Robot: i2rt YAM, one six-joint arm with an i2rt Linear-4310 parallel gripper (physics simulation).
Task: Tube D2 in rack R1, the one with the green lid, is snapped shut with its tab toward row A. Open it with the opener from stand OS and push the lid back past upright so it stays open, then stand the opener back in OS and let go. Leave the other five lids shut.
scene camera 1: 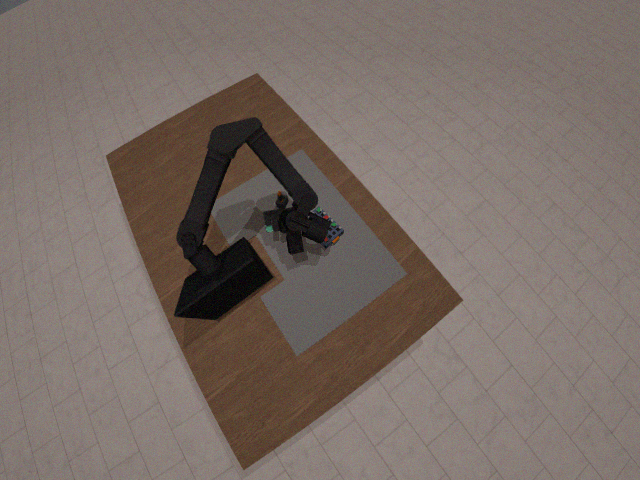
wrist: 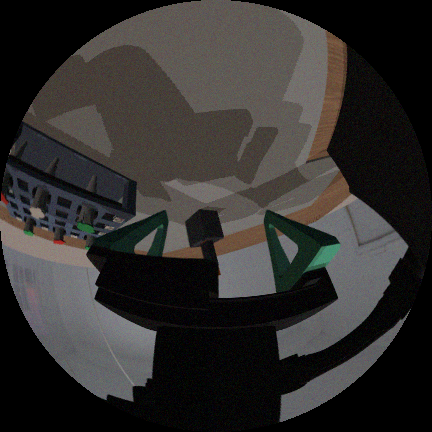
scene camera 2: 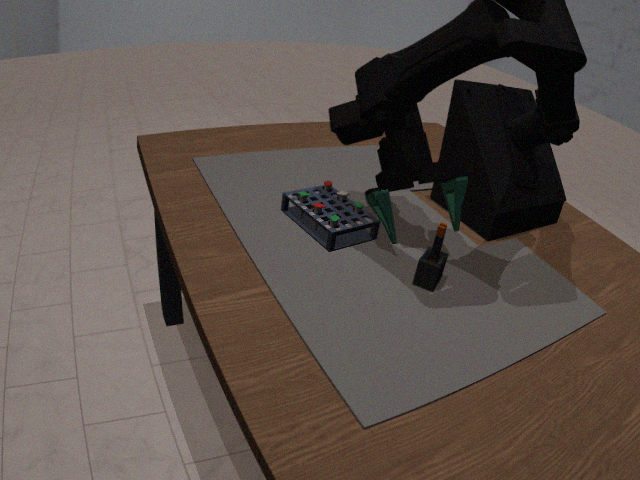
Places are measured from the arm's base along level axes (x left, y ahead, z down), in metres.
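Where they show: gripper, fingertip midpoint: (wrist: 215, 215) (scene camera 2: 426, 237); arm's base at its link origin: (scene camera 1: 213, 271) (scene camera 2: 516, 136).
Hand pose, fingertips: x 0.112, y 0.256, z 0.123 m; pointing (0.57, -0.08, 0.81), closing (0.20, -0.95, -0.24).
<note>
Things, the pixels of their top centre, and the offset from my fingertips. "*": a spot on its surface instead. Level surfaces: height alone.
- opener at its top centre: (scene camera 2: 442, 225) (wrist: 214, 275) (scene camera 1: 278, 192) dx +0.060, dy +0.029, dz -0.056 m
- blue-grey rack R1 at its top centre: (wrist: 45, 229) (scene camera 2: 329, 197) (scene camera 1: 323, 224) dx -0.108, dy +0.106, dz -0.013 m
- grey mat at its surface level: dz +0.029 m
- wooden table at its surface level: dz +0.032 m
- orange piece at a spot on its surface: (scene camera 1: 336, 240) * dx -0.174, dy +0.120, dz +0.006 m
The opener (scene camera 1: 279, 193) (scene camera 2: 440, 234) (wrist: 209, 252), dark with an orange end, stands a little tilted in the dark block stand OS (scene camera 2: 429, 270) (wrist: 203, 228). My gripper (scene camera 2: 425, 236) (wrist: 215, 215) is open and empty, its green fingers wide apart. In the wrist view the stand and opener show between the fingers, farther off, not touched. The blue-grey rack R1 (scene camera 1: 338, 233) (scene camera 2: 356, 240) (wrist: 132, 200) is to the left in the wrist view. Its lids all look shut: green lids (scene camera 2: 358, 206) (scene camera 2: 334, 219) (scene camera 2: 303, 194), red ones and a whitish one. I cannot tell which green one is D2.
The grey mat (scene camera 1: 341, 299) (scene camera 2: 361, 361) lies on the wooden table (scene camera 1: 382, 341) (scene camera 2: 248, 310). The black arm base (scene camera 1: 227, 284) (scene camera 2: 496, 180) stands beside the mat. An orange piece (scene camera 1: 336, 240) is at one end of the rack.
</note>
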